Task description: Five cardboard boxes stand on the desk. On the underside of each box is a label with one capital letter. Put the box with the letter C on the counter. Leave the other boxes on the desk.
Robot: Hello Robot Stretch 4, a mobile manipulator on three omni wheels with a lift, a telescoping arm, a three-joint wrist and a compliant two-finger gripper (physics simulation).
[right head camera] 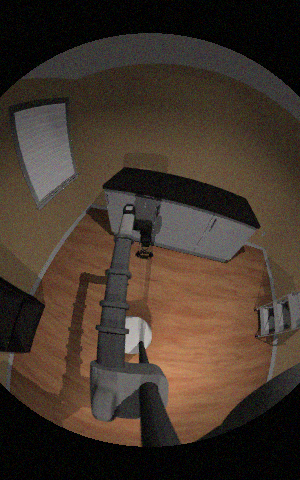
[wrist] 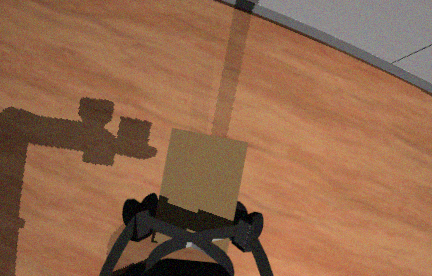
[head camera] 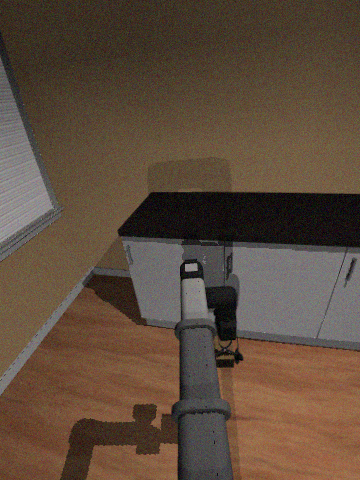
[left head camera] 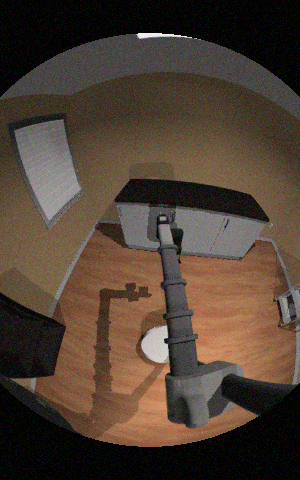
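Where they show: gripper, fingertip midpoint: (right head camera: 143, 256) (wrist: 194, 212) (head camera: 224, 362); robot's base at its link origin: (right head camera: 131, 333) (left head camera: 161, 342).
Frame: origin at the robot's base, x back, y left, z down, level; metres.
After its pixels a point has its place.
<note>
My gripper (head camera: 229, 353) (right head camera: 144, 254) @[x -0.569, y -0.088, z -0.736 m] (wrist: 194, 212) @[x -0.569, y -0.088, z -0.736 m] is shut on a cardboard box (head camera: 226, 361) @[x -0.552, y -0.091, z -0.770 m] (wrist: 206, 172) @[x -0.612, y -0.093, z -0.785 m], a plain tan block between the two fingertips in the wrist view. The box hangs over the wooden floor in front of the counter's cabinet doors. Its underside label does not show, so its letter cannot be read. The counter (head camera: 280, 215) @[x -1.330, y -0.525, z -0.882 m] (left head camera: 200, 195) @[x -1.299, y -0.536, z -0.882 m] (right head camera: 190, 192) @[x -1.274, y -0.539, z -0.882 m] has a black top and white doors and stands against the back wall. The arm hides part of the doors. The other boxes and their places on the desk cannot be made out.
A dark, boxy piece of furniture (left head camera: 32, 340) (right head camera: 20, 320) stands at the left. A white round object (left head camera: 156, 345) @[x 0.011, y 0.056, z -0.187 m] (right head camera: 137, 335) @[x 0.003, y -0.067, z -0.187 m] is low beside the arm. A light rack stands at the right wall. A window with blinds (head camera: 22, 165) @[x -1.759, y 1.118, z -1.212 m] (left head camera: 47, 167) @[x -1.451, y 1.190, z -1.392 m] (right head camera: 44, 150) @[x -1.463, y 1.186, z -1.375 m] is on the left wall.
</note>
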